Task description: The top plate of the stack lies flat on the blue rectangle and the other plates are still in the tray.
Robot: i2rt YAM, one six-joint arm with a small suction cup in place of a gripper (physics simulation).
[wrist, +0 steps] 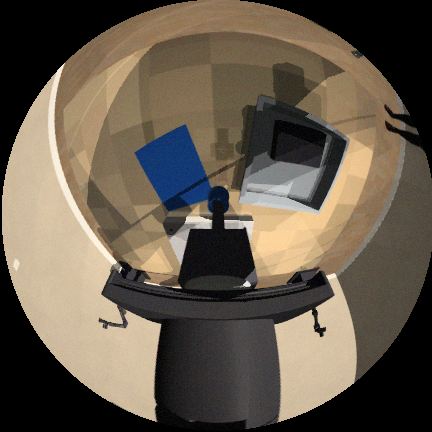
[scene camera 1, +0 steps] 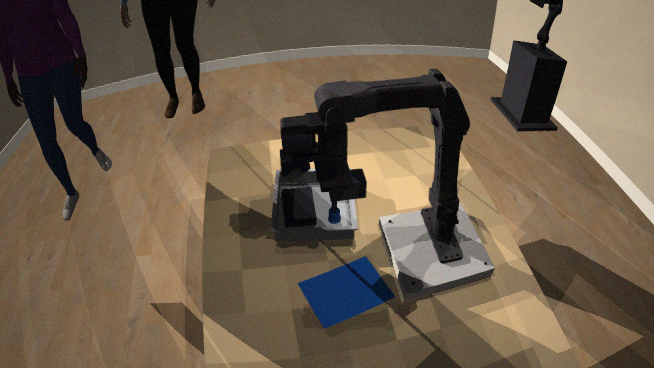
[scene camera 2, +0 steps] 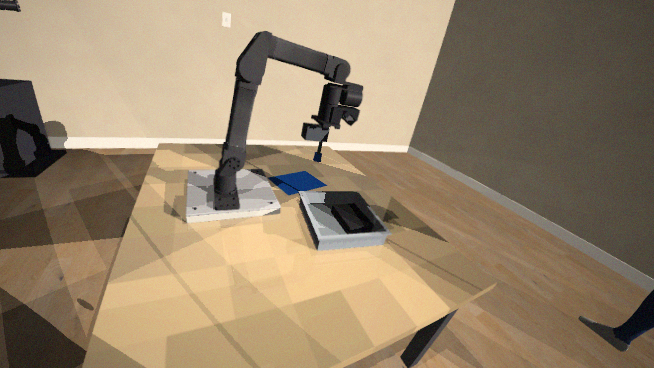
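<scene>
A blue rectangle is part of the scene, and so is a grey tray. The suction cup is 22 cm from the middle of the grey tray and carries nothing. The wrist view shows the suction cup, and so does scene camera 2.
</scene>
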